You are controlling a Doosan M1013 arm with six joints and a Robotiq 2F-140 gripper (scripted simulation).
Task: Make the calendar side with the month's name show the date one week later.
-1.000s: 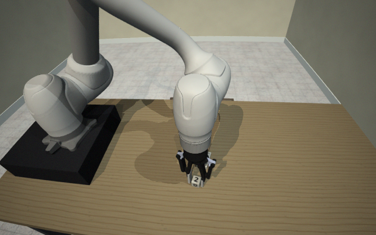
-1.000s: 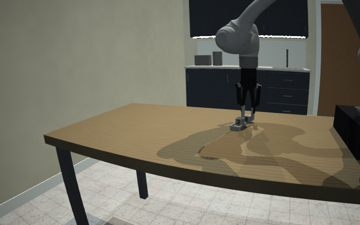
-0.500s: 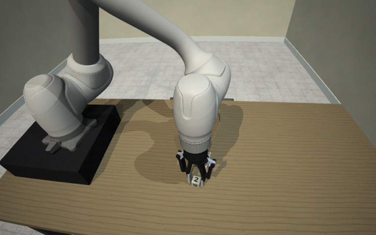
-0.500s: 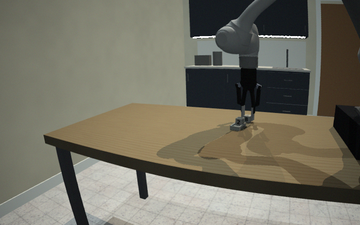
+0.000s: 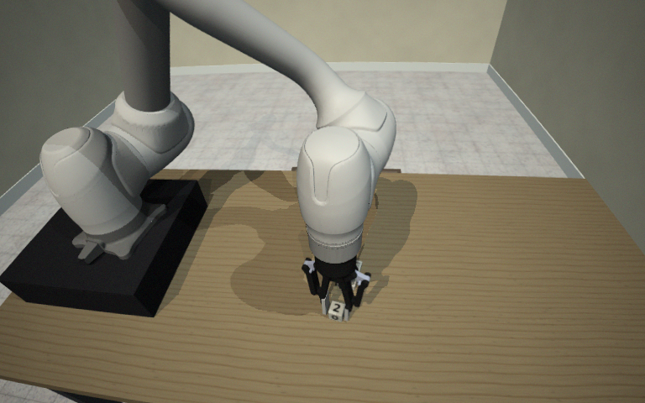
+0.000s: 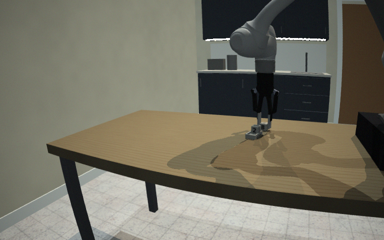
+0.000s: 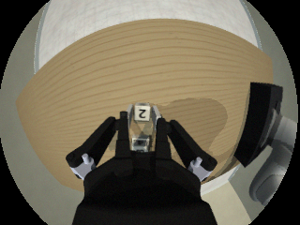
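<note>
Now: hand 11 cm to the right of the white tray, 3 cm above it and 1 cm short of it.
</note>
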